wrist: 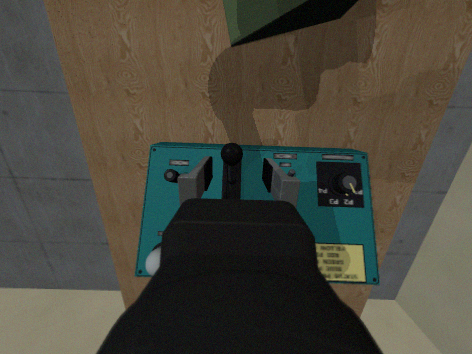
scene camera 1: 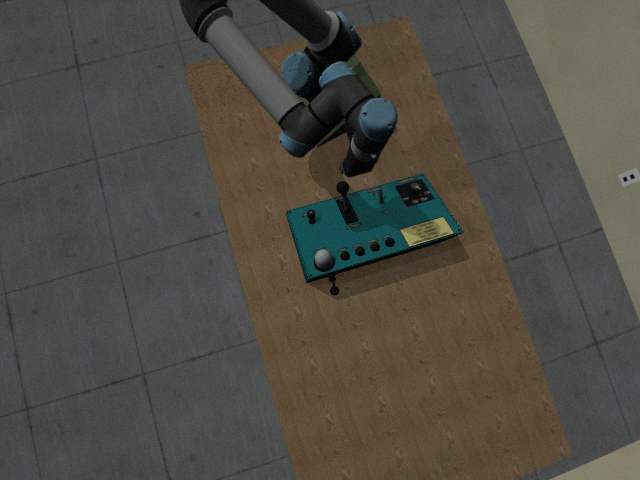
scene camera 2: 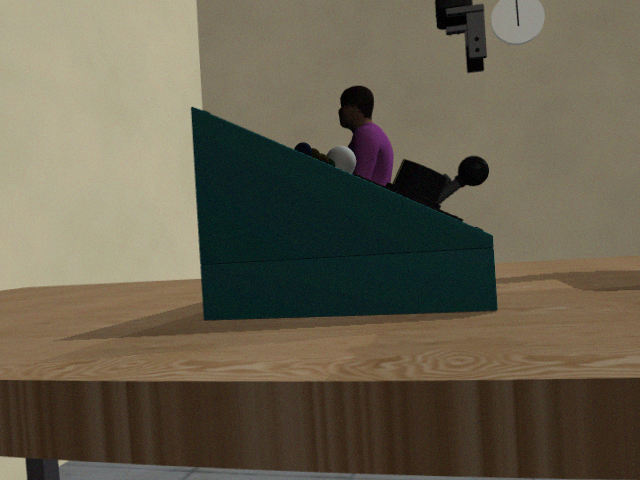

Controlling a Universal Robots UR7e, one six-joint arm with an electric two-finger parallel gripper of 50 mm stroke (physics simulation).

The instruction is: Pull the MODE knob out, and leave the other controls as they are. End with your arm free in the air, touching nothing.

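Frame: origin at the arm's base, x ahead, y left, z up, level; centimetres.
Seen in the pictures: gripper, fingertip midpoint: (wrist: 237, 167) (scene camera 2: 476, 64).
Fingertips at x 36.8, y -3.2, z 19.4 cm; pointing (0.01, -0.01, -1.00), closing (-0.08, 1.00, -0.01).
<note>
A point is followed by its place in that frame.
The teal control panel (scene camera 1: 320, 235) {z 3.6, x 51.5, y -14.2 cm} (scene camera 2: 336, 248) {z -3.2, x 48.7, y 27.8 cm} (wrist: 200, 150) {z -2.5, x 39.8, y -11.3 cm} slopes on the table. Its labels are too small or blurred to read, so I cannot tell which control is marked MODE. A small black knob (scene camera 1: 311, 214) {z 5.1, x 44.7, y -15.6 cm} (wrist: 171, 175) {z 4.8, x 43.9, y -15.3 cm} sits at the panel's left. A rotary knob (scene camera 1: 415, 188) {z 3.9, x 42.8, y 19.9 cm} (wrist: 348, 182) {z 3.6, x 41.9, y 20.1 cm} with a pale pointer sits on a black plate at the right. My gripper (scene camera 2: 475, 68) {z 19.4, x 36.8, y -3.2 cm} (wrist: 237, 167) {z 19.4, x 36.8, y -3.2 cm} is open and empty, in the air above the panel. In the wrist view its fingers appear on either side of the black ball lever; in scene camera 1 the fingertips are mostly hidden.
The ball lever (scene camera 1: 342, 188) {z 7.4, x 39.0, y -4.5 cm} (scene camera 2: 473, 171) {z 5.4, x 38.2, y -2.1 cm} (wrist: 231, 154) {z 7.6, x 37.9, y -4.1 cm} stands up from the panel. A toggle (scene camera 1: 380, 195) {z 3.0, x 42.5, y 8.1 cm} (wrist: 292, 173) {z 4.2, x 41.1, y 8.1 cm}, a white dome (scene camera 1: 324, 259) {z 13.0, x 60.2, y -15.6 cm} (scene camera 2: 341, 159) {z 10.5, x 58.6, y -13.1 cm} (wrist: 153, 261) {z 12.3, x 57.6, y -15.9 cm} and several small buttons are beside it. A short lever (scene camera 1: 334, 290) {z -7.3, x 69.0, y -12.5 cm} juts from one side. A green block (scene camera 1: 364, 77) {z 7.4, x 2.6, y 11.9 cm} (wrist: 250, 20) {z -5.2, x 14.0, y -3.2 cm} stands behind.
</note>
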